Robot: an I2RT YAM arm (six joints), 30 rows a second.
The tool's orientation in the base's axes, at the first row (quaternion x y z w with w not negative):
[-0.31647, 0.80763, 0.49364, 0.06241]
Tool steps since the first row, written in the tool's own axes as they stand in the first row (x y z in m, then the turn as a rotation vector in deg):
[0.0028, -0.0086, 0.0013, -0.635, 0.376, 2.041]
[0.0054, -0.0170, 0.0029, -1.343, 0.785, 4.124]
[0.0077, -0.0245, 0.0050, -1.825, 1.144, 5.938]
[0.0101, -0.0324, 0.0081, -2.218, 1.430, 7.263]
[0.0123, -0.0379, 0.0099, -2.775, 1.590, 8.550]
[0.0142, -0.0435, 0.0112, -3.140, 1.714, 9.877]
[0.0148, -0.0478, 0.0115, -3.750, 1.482, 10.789]
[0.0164, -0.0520, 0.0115, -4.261, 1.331, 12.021]
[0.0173, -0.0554, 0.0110, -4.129, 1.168, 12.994]
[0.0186, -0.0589, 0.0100, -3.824, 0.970, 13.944]
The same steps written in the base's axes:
[0.0024, -0.0029, -0.0083, -0.144, 2.111, -0.483]
[0.0048, -0.0053, -0.0166, -0.259, 4.300, -0.932]
[0.0069, -0.0069, -0.0243, -0.467, 6.147, -1.377]
[0.0088, -0.0079, -0.0328, -0.600, 7.522, -1.666]
[0.0099, -0.0091, -0.0388, -0.523, 8.899, -1.965]
[0.0113, -0.0106, -0.0445, -0.586, 10.213, -2.390]
[0.0132, -0.0120, -0.0481, -0.163, 11.178, -2.774]
[0.0144, -0.0140, -0.0520, 0.068, 12.391, -3.299]
[0.0157, -0.0159, -0.0547, -0.149, 13.095, -3.968]
[0.0169, -0.0184, -0.0574, -0.478, 13.691, -4.724]

